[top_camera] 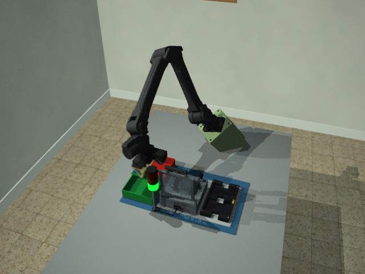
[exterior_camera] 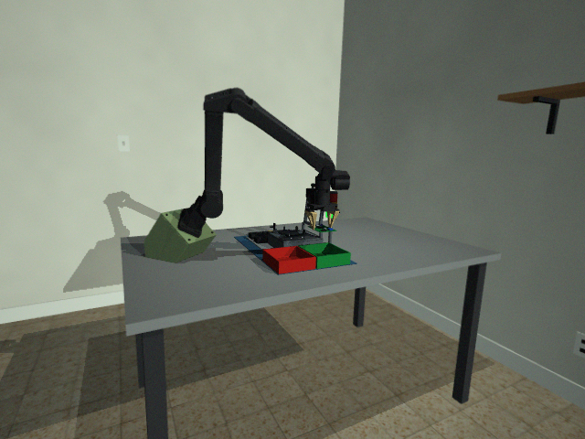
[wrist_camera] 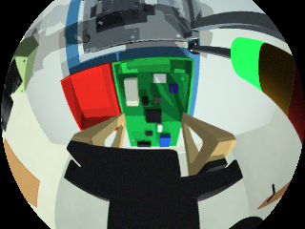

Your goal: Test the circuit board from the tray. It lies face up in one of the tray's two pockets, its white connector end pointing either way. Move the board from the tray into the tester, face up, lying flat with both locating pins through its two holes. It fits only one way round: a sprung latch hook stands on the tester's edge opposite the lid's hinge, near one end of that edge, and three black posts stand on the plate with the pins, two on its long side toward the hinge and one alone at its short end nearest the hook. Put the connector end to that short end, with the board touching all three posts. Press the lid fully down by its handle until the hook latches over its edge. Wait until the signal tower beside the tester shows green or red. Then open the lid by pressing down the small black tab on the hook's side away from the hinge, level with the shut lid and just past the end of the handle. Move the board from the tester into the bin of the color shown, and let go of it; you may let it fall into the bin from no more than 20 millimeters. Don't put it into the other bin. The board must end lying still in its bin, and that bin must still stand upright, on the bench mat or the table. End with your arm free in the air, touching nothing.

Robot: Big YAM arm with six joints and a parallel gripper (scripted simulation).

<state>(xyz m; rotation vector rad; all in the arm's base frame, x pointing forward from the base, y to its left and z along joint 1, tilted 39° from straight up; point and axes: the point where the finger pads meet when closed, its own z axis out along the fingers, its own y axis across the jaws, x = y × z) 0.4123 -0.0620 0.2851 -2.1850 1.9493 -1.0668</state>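
Now: the green bin 2 cm to the right of my hand and 12 cm below it. From my hand the other things lie so: tester plate 4 cm behind, 19 cm to the left, 6 cm below; green circuit board right at my hand; red bin 15 cm behind, 2 cm to the right, 12 cm below.
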